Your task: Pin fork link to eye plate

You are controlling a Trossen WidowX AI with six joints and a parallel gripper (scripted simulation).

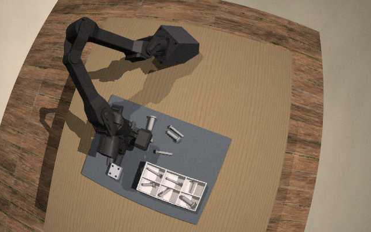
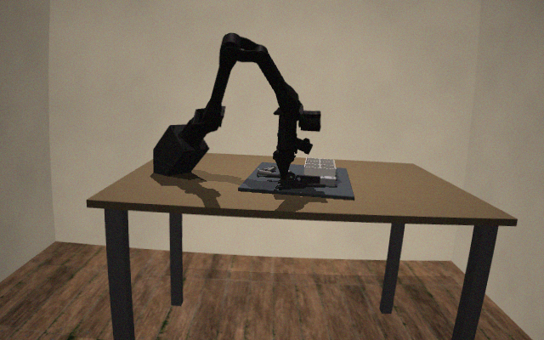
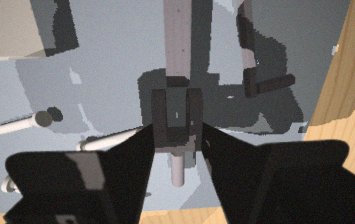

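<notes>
Right now the eye plate is 60 mm ahead of my hand, 10 mm to the right of it and 30 mm below it. The rest, counted from my hand: white parts box: 130 mm ahead, 190 mm to the left, 30 mm below; then blue-grey work plate: 50 mm ahead, 100 mm to the left, 50 mm below.
</notes>
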